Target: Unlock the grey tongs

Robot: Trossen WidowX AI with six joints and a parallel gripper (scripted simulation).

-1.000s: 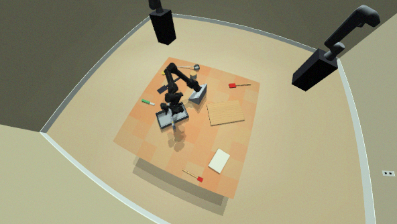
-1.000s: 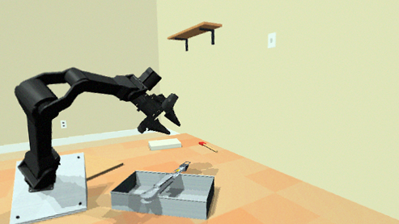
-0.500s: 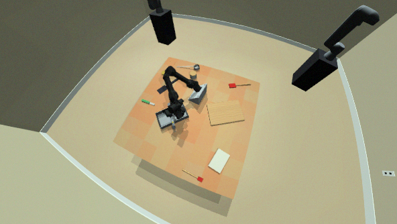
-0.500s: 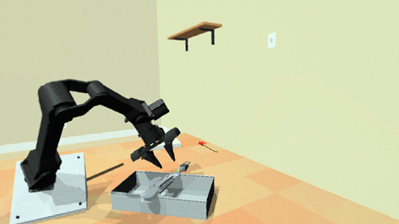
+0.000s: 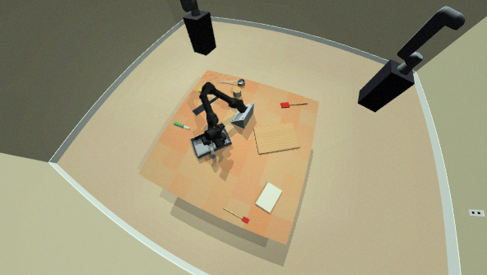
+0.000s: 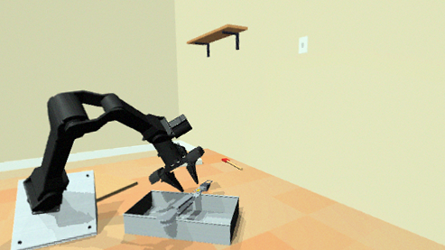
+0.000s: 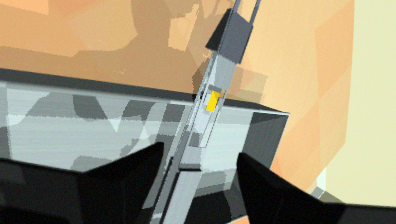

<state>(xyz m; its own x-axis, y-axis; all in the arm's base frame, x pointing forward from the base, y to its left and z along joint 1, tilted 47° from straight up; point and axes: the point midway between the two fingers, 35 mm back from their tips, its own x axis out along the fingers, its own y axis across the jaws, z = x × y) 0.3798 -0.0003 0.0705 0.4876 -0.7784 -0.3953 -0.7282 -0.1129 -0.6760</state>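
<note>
Now: the yellow lock piece 30 mm ahead of my gripper tip, 20 mm to the left of it and 20 mm below it. Also, from my gripper tip: black spatula: 320 mm behind, 330 mm to the right, 90 mm below; grey roasting tin: 30 mm behind, 40 mm to the right, 60 mm below; wooden board: 350 mm behind, 410 mm to the left, 80 mm below.
</note>
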